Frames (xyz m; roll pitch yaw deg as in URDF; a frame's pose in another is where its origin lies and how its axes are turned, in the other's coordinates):
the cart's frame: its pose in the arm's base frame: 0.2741 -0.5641 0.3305 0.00 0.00 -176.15
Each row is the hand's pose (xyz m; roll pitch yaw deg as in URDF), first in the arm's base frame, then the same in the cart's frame.
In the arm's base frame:
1: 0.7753 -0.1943 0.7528 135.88 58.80 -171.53
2: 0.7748 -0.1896 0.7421 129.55 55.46 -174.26
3: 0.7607 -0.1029 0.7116 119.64 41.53 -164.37
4: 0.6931 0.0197 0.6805 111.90 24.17 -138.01
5: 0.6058 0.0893 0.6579 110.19 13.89 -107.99
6: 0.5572 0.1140 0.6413 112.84 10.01 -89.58
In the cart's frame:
1: -0.5249 -0.3353 0.4223 135.88 58.80 4.62
2: -0.5247 -0.3400 0.4116 129.55 55.46 1.89
3: -0.5165 -0.4275 0.3811 119.64 41.53 11.78
4: -0.4573 -0.5543 0.3500 111.90 24.17 38.14
5: -0.3748 -0.6297 0.3274 110.19 13.89 68.16
6: -0.3280 -0.6576 0.3108 112.84 10.01 86.57

